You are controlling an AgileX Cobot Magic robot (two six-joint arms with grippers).
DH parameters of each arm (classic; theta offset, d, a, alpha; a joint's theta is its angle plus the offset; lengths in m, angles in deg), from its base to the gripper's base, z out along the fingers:
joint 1: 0 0.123 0 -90
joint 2: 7.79 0 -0.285 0
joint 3: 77.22 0 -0.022 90
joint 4: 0 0.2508 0 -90
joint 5: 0 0 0.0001 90
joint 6: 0 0.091 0 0
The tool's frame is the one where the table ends.
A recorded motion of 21 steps. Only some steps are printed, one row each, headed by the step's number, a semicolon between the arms.
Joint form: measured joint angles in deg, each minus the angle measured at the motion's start. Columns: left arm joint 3, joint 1, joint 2, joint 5, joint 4, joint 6; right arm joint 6, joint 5, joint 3, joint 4, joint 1, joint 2.
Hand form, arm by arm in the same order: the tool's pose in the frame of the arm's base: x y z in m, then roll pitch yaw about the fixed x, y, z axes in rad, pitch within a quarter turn. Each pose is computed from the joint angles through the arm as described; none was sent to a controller.
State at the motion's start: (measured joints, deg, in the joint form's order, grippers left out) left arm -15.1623 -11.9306 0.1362 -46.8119 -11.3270 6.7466; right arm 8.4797 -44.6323 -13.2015 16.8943 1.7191 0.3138
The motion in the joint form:
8: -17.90 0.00 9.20 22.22 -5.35 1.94; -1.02 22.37 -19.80 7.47 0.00 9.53
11: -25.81 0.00 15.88 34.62 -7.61 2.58; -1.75 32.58 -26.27 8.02 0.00 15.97
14: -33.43 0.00 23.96 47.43 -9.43 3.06; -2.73 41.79 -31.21 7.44 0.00 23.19
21: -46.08 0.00 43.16 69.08 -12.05 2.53; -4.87 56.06 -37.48 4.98 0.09 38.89
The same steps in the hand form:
8: -0.0054 0.0122 0.4182 -0.2051 0.6379 -0.3497; -0.0009 -0.0142 0.4144 0.5299 0.5382 0.6470
11: 0.0146 0.0032 0.4424 -0.2442 0.8213 -0.4449; 0.0211 -0.0073 0.4342 0.6200 0.6880 0.7605
14: 0.0441 -0.0097 0.4601 -0.3279 1.0349 -0.5894; 0.0525 -0.0002 0.4437 0.7549 0.8569 0.9008
21: 0.1275 -0.0410 0.4663 -1.3818 1.3546 -1.7454; 0.1299 0.0109 0.4328 1.3309 1.1293 1.4590

